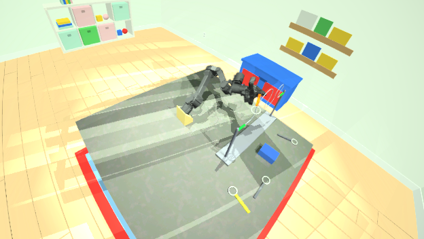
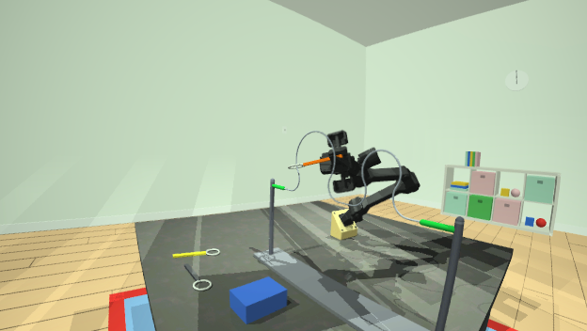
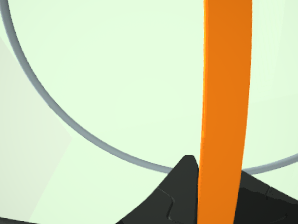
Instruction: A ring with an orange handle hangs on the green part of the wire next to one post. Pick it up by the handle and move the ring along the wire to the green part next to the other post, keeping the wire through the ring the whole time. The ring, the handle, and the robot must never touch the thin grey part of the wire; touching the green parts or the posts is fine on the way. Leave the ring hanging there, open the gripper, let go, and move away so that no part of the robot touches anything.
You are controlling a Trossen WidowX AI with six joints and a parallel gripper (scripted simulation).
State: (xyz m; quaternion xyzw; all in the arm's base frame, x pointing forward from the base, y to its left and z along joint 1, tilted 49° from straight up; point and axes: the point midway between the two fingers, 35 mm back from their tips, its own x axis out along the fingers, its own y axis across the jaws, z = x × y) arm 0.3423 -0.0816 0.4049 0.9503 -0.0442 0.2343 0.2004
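Right now the clamp rig is 2 cm ahead of my gripper tip, 4 cm to the left of it and 16 cm below it. The rest, counted from my gripper tip: orange-handled ring 8 cm to the right, 3 cm below; yellow-handled ring 24 cm ahead, 39 cm to the right, 39 cm below.
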